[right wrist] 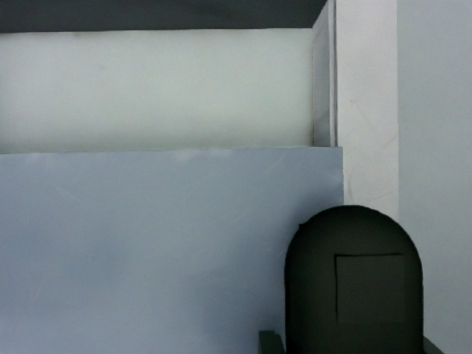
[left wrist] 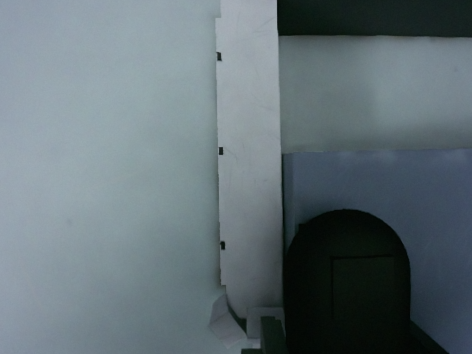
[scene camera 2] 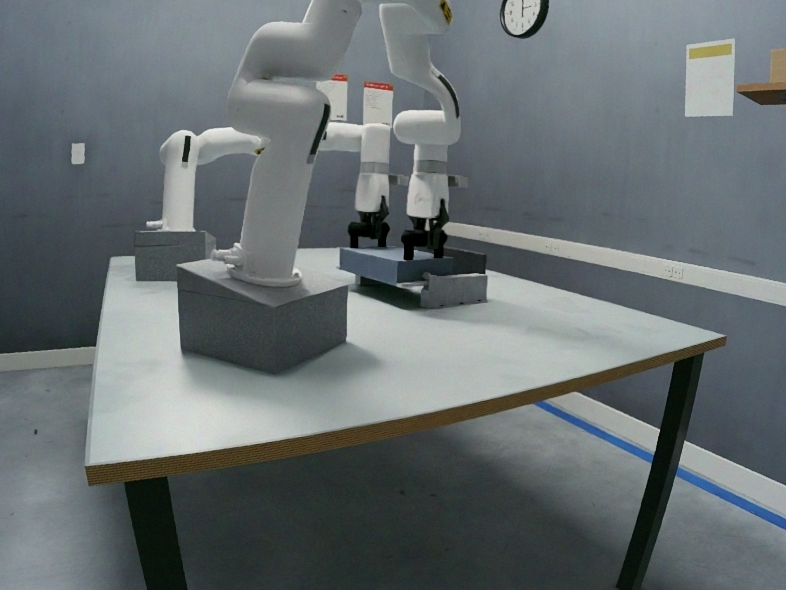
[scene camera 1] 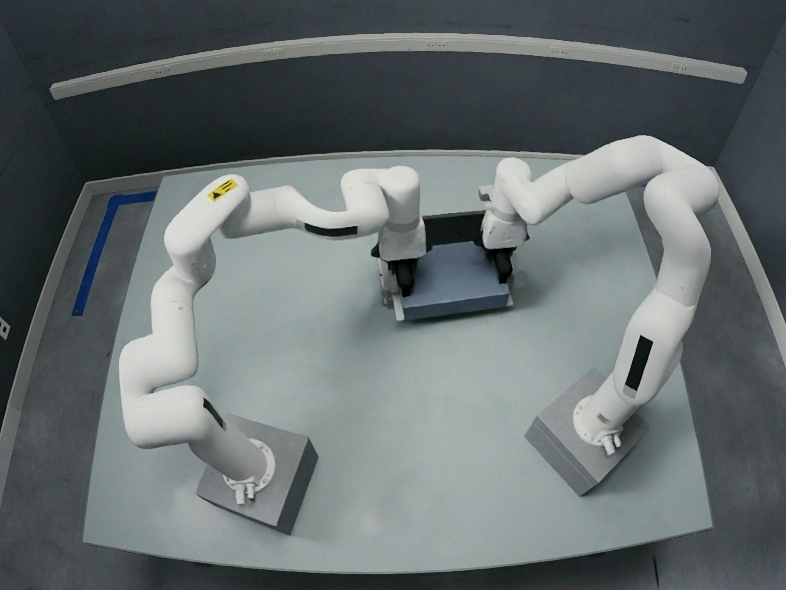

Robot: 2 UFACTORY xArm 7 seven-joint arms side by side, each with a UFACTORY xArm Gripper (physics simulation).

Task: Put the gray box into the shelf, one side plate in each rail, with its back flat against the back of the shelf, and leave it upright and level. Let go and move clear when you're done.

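Places are measured from the left arm's base along level axes (x right, y ahead, z up), in millimetres.
Where they show: left gripper, fingertip midpoint: [left wrist: 329,353] [scene camera 2: 370,238] [scene camera 1: 402,269]; right gripper, fingertip midpoint: [scene camera 2: 426,248] [scene camera 1: 498,257]; left arm's base, link origin: [scene camera 1: 249,467]; right arm's base, link origin: [scene camera 2: 263,274] [scene camera 1: 597,421].
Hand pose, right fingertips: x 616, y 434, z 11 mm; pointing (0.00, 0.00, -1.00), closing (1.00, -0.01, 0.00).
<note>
Things, the pixels of their top centre, and the offset from my right fingertips. "spot": a spot on its surface instead. Level surfaces: height alone.
- gray box, top centre: [scene camera 1: 453,254] [scene camera 2: 395,225] dx -116, dy -6, dz +42 mm
- right rail, top centre: [right wrist: 357,144] [scene camera 2: 457,275] dx +26, dy +79, dz -65 mm
- pale table, surface height: dz -132 mm
- pale angled piece, surface spot: [left wrist: 226,322] spot: dx -272, dy -6, dz -56 mm
The gray box [scene camera 1: 457,273] [scene camera 2: 393,257] [left wrist: 440,210] [right wrist: 150,225], bluish in these views, looks upright and about level, partly inside the shelf. A strip of table shows between its back edge and the shelf's dark back panel [scene camera 1: 455,228] [left wrist: 375,17] [right wrist: 150,15]. The left rail [scene camera 2: 453,290] [left wrist: 250,150] runs along its left side, the right rail [right wrist: 367,100] along its right. Its pale left side plate [scene camera 1: 398,306] sticks out in front; the plates inside the rails are hidden. My left gripper [scene camera 1: 406,288] [left wrist: 347,280] and right gripper [scene camera 1: 504,279] [right wrist: 352,280] are shut on the box near its two sides; their grip points are hidden.
The shelf stands on the pale table [scene camera 1: 355,444] [scene camera 2: 539,355]. The two arm bases [scene camera 1: 253,422] [scene camera 1: 558,444] stand near the front of the table in scene camera 1. A pale angled piece [left wrist: 226,322] sits at the left rail's front end. Walls surround the table.
</note>
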